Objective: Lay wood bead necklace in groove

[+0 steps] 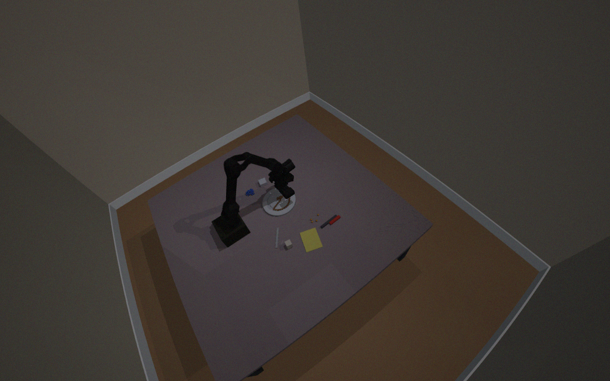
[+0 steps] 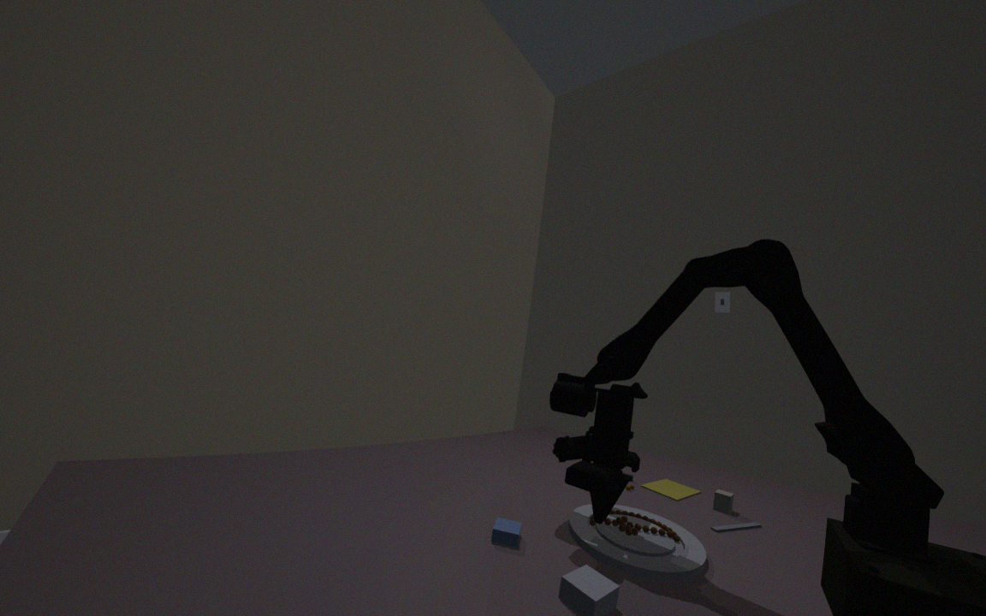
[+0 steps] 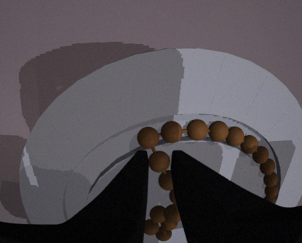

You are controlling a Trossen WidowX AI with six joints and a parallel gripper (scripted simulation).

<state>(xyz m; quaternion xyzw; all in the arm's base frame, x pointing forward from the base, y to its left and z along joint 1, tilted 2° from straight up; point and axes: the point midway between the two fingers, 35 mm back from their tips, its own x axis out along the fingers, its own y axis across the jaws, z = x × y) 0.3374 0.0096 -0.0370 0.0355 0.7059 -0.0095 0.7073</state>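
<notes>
The round bead board lies 5 cm behind my gripper tip, 1 cm to the right of it and 1 cm below it. The rest, counted from my gripper tip: grey block 17 cm to the left, 4 cm behind; blue block 13 cm to the left, 9 cm ahead, 1 cm below; thin stick 20 cm behind, 19 cm to the right, 1 cm below.
</notes>
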